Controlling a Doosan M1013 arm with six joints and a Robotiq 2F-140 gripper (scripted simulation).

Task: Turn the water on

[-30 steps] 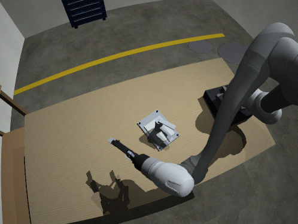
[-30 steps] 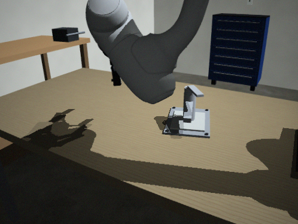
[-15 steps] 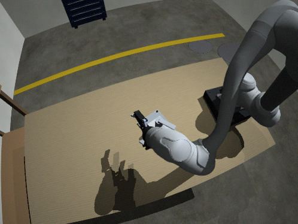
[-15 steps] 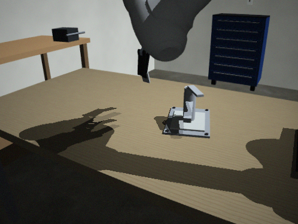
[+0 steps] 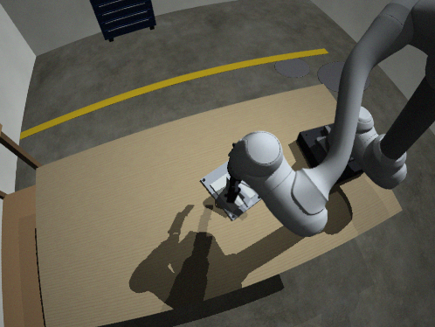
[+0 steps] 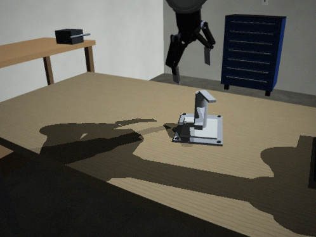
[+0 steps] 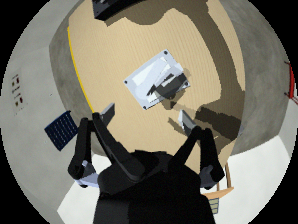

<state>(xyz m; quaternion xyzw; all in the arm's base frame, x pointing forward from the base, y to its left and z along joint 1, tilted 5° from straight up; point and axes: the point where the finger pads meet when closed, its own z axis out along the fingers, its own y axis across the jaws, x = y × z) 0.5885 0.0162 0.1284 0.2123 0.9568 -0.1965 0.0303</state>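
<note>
Right now my hand is 8 cm above the lever, 6 cm past it and 1 cm to the right of it. From my hand the other things lie so: tap 14 cm below, 4 cm behind, 1 cm to the right.
</note>
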